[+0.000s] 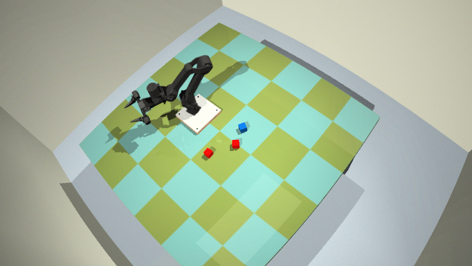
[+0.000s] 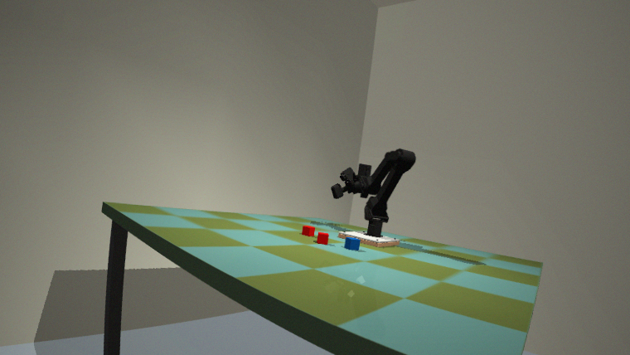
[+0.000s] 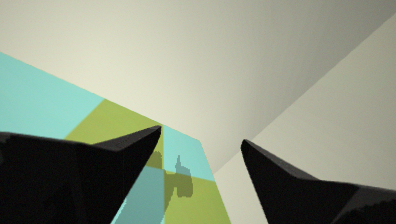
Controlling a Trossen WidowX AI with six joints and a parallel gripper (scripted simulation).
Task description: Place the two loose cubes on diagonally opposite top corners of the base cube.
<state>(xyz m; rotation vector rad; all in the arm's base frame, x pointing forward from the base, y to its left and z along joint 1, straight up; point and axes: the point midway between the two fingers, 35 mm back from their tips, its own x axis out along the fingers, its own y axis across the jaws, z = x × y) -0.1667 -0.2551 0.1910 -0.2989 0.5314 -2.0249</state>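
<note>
The blue cube is 48 cm ahead of my gripper tip, 32 cm to the left of it and 20 cm below it.
</note>
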